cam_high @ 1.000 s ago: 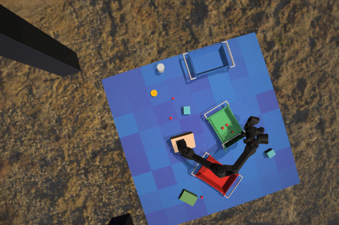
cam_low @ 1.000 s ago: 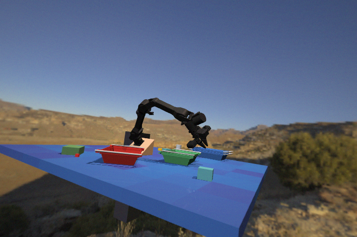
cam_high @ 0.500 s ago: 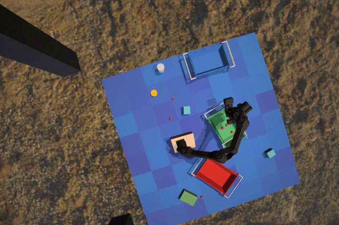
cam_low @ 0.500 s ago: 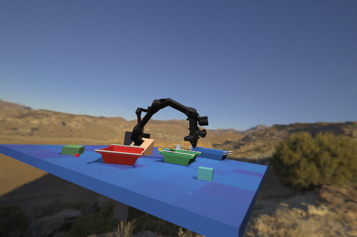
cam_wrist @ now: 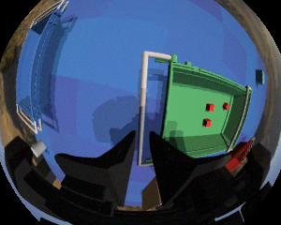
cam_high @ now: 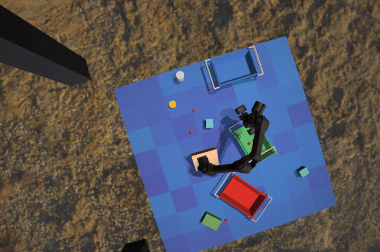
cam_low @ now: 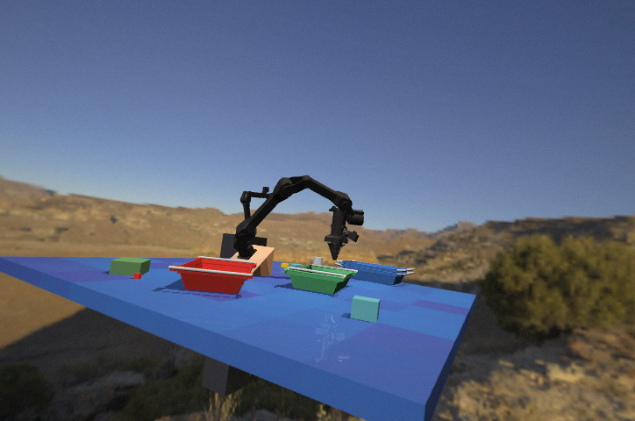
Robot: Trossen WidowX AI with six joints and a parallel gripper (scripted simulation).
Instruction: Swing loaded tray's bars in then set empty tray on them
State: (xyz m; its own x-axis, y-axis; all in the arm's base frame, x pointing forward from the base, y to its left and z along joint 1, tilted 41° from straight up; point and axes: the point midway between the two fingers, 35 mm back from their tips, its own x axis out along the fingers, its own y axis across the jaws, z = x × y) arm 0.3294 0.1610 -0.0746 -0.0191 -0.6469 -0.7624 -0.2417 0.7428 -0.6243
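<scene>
My gripper tip is now 130 mm past the red tray, 500 mm to the left of it and 50 mm above it. Also, from my gripper tip: small red block 20 mm ahead, 170 mm to the right, 80 mm below; orange disc 410 mm behind, 240 mm to the left, 80 mm below; grey cylinder 310 mm behind, 410 mm to the left, 60 mm below.
</scene>
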